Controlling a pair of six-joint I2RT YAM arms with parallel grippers.
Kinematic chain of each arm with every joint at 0, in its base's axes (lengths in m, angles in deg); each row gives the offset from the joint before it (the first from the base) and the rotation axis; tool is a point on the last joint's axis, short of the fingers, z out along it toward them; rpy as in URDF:
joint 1: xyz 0 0 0.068 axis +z
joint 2: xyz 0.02 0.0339 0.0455 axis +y
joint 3: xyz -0.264 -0.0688 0 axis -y
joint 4: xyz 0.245 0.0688 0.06 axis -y
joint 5: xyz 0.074 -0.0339 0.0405 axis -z
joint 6: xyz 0.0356 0 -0.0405 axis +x
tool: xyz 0 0 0 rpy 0 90 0
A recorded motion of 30 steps. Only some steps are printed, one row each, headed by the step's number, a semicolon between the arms.
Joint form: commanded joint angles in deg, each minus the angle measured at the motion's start. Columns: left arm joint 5, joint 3, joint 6, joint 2, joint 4, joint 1; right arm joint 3, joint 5, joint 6, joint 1, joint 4, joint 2.
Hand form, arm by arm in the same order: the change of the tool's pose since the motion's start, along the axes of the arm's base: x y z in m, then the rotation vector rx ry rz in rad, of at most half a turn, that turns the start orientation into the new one. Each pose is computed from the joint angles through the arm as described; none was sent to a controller.
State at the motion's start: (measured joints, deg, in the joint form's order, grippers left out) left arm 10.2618 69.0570 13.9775 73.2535 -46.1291 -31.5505; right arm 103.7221 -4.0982 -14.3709 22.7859 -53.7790 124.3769
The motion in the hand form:
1: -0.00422 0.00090 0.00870 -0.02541 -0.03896 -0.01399; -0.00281 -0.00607 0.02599 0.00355 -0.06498 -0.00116
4: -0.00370 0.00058 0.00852 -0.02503 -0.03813 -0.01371; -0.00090 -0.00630 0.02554 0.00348 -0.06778 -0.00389
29: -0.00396 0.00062 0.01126 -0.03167 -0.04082 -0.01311; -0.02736 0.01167 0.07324 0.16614 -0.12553 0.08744
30: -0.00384 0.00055 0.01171 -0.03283 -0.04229 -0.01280; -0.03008 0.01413 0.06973 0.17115 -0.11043 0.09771
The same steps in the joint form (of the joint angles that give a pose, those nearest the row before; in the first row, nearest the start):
1: 0.40 0.27 0.37 -1.45 0.88 -0.27; 0.35 1.05 -0.78 -0.50 -0.16 -3.28
4: 0.40 0.33 0.35 -1.31 0.91 -0.27; 0.77 1.12 -0.76 -0.61 -0.08 -2.92
29: 0.56 0.82 0.16 -1.37 0.73 -0.27; -0.10 -6.35 -0.47 2.33 0.54 -9.95
30: 0.55 0.89 0.14 -1.36 0.77 -0.27; -0.91 -6.95 -0.47 2.74 0.61 -10.03

